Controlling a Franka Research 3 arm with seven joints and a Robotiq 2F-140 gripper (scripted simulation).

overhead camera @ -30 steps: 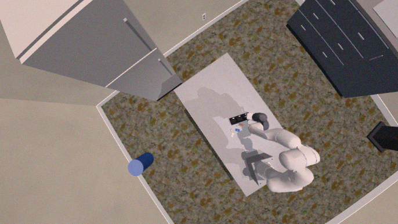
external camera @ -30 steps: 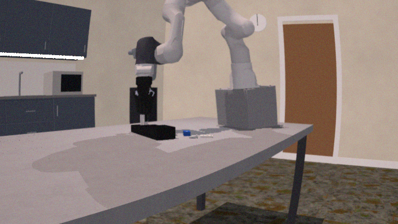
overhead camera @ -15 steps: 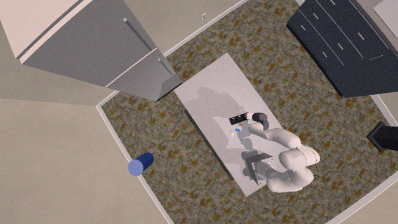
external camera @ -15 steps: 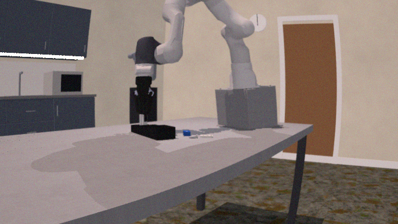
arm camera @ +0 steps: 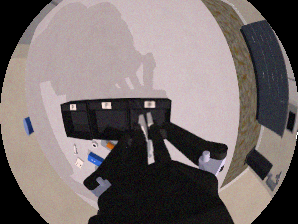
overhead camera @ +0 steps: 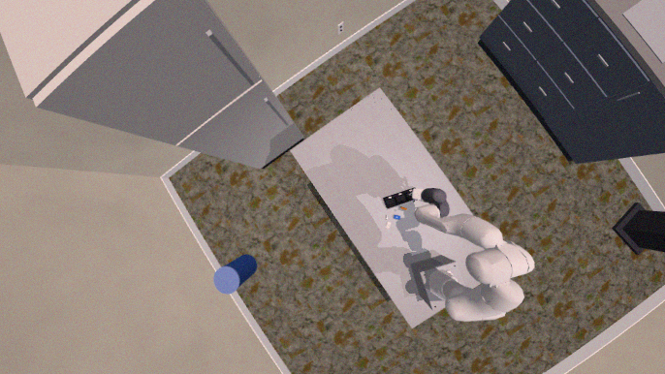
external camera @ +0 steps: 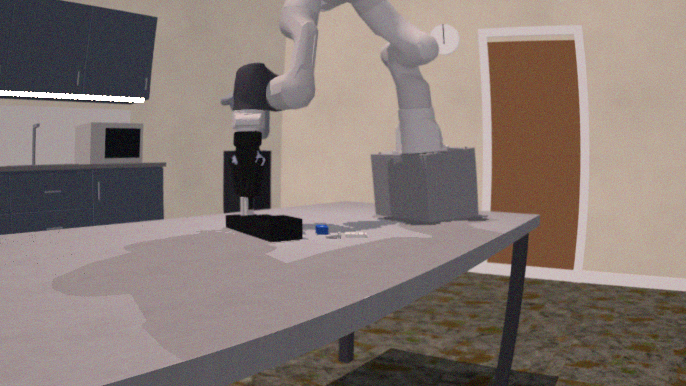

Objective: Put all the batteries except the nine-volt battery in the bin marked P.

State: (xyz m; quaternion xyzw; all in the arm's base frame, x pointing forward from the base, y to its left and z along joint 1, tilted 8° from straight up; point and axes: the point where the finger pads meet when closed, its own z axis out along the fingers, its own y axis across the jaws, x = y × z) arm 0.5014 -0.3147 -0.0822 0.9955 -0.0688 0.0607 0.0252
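My gripper is now 70 mm to the right of the black bin, 40 mm short of it and 30 mm above it. From my hand the other things lie so: orange battery 110 mm to the left, 40 mm below, 40 mm behind; thin pale stick 260 mm to the left, 40 mm below; small blue block 190 mm to the left, 60 mm behind, 40 mm below.
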